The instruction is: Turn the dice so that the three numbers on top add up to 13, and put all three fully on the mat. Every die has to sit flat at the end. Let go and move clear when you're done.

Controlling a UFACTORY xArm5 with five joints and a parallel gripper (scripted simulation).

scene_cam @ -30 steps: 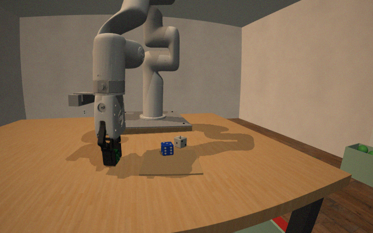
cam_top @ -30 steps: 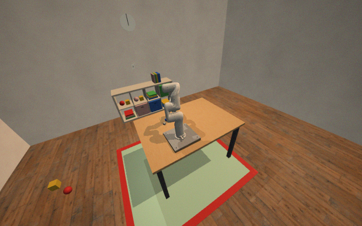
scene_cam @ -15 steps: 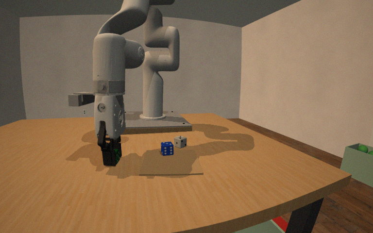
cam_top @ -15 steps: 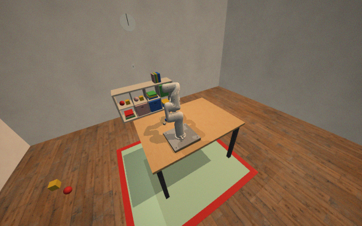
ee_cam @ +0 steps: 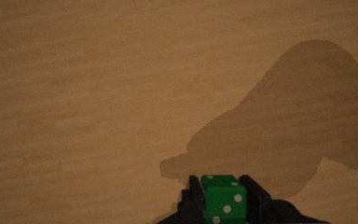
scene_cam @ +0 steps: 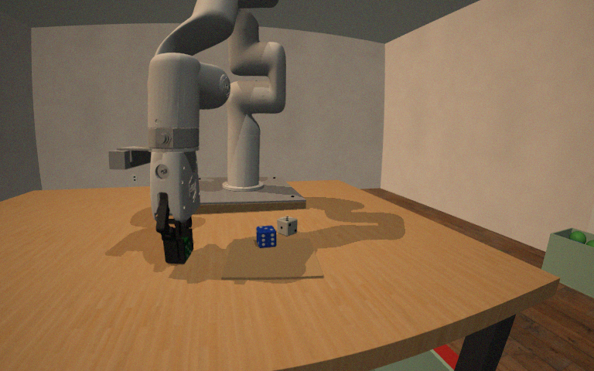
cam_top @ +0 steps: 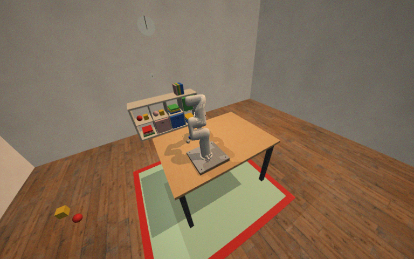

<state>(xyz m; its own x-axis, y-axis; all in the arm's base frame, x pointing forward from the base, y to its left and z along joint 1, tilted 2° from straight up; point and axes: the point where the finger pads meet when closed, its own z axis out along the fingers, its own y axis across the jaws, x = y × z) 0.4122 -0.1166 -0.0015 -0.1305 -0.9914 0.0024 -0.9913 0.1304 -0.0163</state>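
Now: hand 150 mm to the right of the tan mat, 20 mm above it and 10 mm short of it. Also, from my hand: green die 10 mm below; then blue die 140 mm to the left, 30 mm behind; then white die 190 mm to the left, 90 mm behind, 10 mm below.
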